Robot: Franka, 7 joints.
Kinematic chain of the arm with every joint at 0, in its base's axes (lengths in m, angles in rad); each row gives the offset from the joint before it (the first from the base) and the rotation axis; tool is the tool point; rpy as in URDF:
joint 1: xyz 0 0 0.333 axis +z
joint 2: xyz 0 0 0 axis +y
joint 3: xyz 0 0 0.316 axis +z
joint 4: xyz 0.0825 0 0 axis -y
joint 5: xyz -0.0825 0 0.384 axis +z
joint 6: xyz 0 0 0 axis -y
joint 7: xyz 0.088 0 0 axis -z
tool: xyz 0 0 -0.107 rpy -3.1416 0 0
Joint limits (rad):
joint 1: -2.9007..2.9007
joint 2: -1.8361..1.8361
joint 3: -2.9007..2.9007
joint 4: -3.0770..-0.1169
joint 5: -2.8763..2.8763
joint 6: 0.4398..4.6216
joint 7: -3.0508..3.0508
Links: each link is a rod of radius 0.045 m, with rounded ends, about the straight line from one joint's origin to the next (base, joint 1, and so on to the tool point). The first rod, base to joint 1, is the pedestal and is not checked.
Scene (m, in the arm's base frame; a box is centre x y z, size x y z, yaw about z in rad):
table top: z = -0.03
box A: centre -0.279 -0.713 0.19 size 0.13 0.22 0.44 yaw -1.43
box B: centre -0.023 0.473 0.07 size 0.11 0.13 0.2 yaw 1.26
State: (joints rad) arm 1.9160 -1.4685 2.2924 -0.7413 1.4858 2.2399 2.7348
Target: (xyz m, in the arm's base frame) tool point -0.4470 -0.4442 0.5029
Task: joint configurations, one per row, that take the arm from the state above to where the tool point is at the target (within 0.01 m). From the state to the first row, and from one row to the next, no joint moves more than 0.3 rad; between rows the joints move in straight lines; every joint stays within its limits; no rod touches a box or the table.
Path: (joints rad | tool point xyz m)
1: 1.9022 -1.2290 2.2597 -0.7318 1.2604 2.2931 2.7023 | -0.0016 -0.8419 0.3464
2: 1.8884 -0.9895 2.2271 -0.7224 1.0351 2.3464 2.6698 | -0.0339 -0.8139 0.5509
3: 1.8745 -0.7500 2.1944 -0.7129 0.8097 2.3996 2.6373 | -0.0772 -0.7354 0.7418
4: 1.9010 -0.7755 2.0709 -0.9964 0.8706 2.4560 2.7752 | -0.1907 -0.7329 0.6513
5: 1.9275 -0.8010 1.9474 -1.2798 0.9314 2.5123 2.9130 | -0.3021 -0.6815 0.5726
6: 1.9539 -0.8264 1.8239 -1.5632 0.9922 2.5687 3.0508 | -0.3969 -0.5869 0.5100
7: 1.9971 -1.0011 1.6139 -1.7112 1.2102 2.4431 2.8928 | -0.4371 -0.5146 0.4845
8: 2.0404 -1.1757 1.4039 -1.8591 1.4282 2.3175 2.7348 | -0.4470 -0.4442 0.5029

